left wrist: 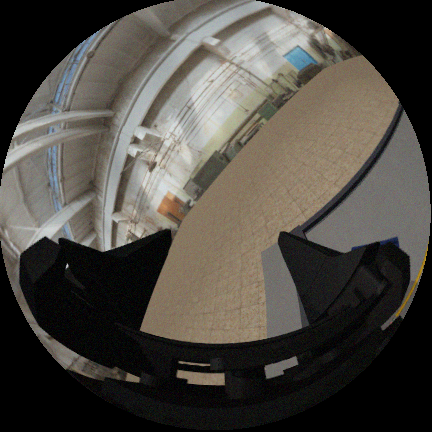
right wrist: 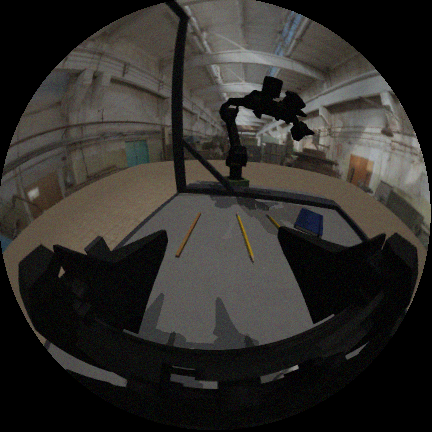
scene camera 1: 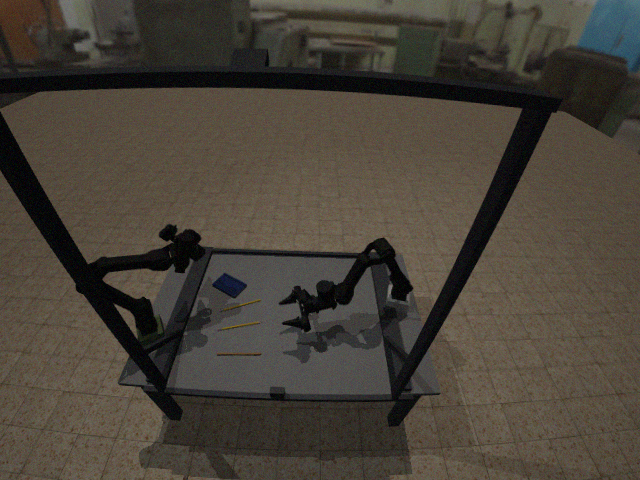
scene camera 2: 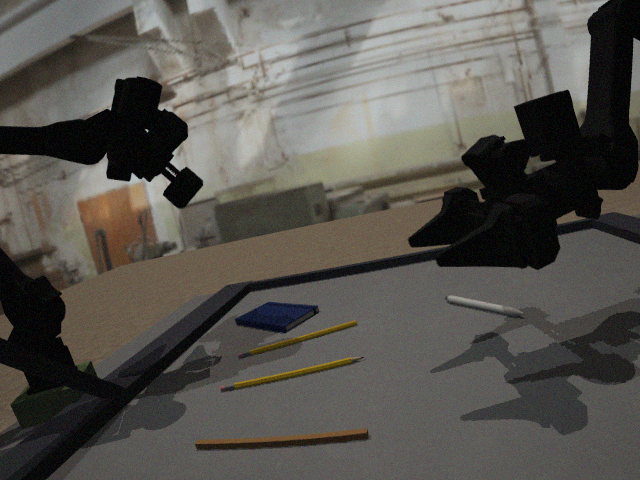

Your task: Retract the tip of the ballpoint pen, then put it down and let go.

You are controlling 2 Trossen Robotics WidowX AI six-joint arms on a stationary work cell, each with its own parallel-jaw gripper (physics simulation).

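Where they show: left gripper, fingertip midpoint: point(left wrist: 226, 236) point(right wrist: 309, 124) point(scene camera 2: 167, 168); right gripper, fingertip midpoint: point(right wrist: 223, 234) point(scene camera 1: 280, 313) point(scene camera 2: 421, 251); left arm's base, link origin: point(right wrist: 234, 177) point(scene camera 1: 148, 327); right arm's base, link origin: point(scene camera 1: 398, 294).
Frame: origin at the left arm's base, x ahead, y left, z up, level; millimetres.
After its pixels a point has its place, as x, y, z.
The white ballpoint pen point(scene camera 2: 483, 305) @(627, -178, -31) lies on the grey table point(scene camera 2: 392, 403) @(416, -272, -40) at the right of scene camera 2, its tapered end pointing right. Whether its tip is out is too small to tell. The pen does not show in scene camera 1, where my right arm covers part of the table. My right gripper point(scene camera 1: 281, 313) @(489, -252, 98) point(scene camera 2: 423, 253) @(489, -252, 98) point(right wrist: 223, 234) @(489, -252, 98) is open and empty above the table, with its fingertips pointing left in both scene views. In scene camera 2 it appears above the pen, not touching it. My left gripper point(left wrist: 226, 236) @(259, 178, 282) is open and empty, raised near the table's back left corner.
A blue book point(scene camera 1: 229, 285) @(378, 89, -28) point(scene camera 2: 276, 316) @(378, 74, -28) point(right wrist: 309, 222) @(393, 72, -28), two yellow pencils point(scene camera 1: 241, 305) @(389, -43, -35) point(scene camera 1: 239, 326) @(342, -143, -35) point(scene camera 2: 297, 339) @(383, -42, -35) point(scene camera 2: 294, 373) @(348, -144, -35) and an orange-brown stick point(scene camera 1: 238, 354) @(293, -264, -35) point(scene camera 2: 281, 439) @(300, -266, -33) point(right wrist: 188, 235) @(317, -269, -35) lie on the table's left half. Dark frame posts point(scene camera 1: 478, 227) @(723, -690, 751) point(right wrist: 178, 110) @(12, -250, 310) stand around the table.
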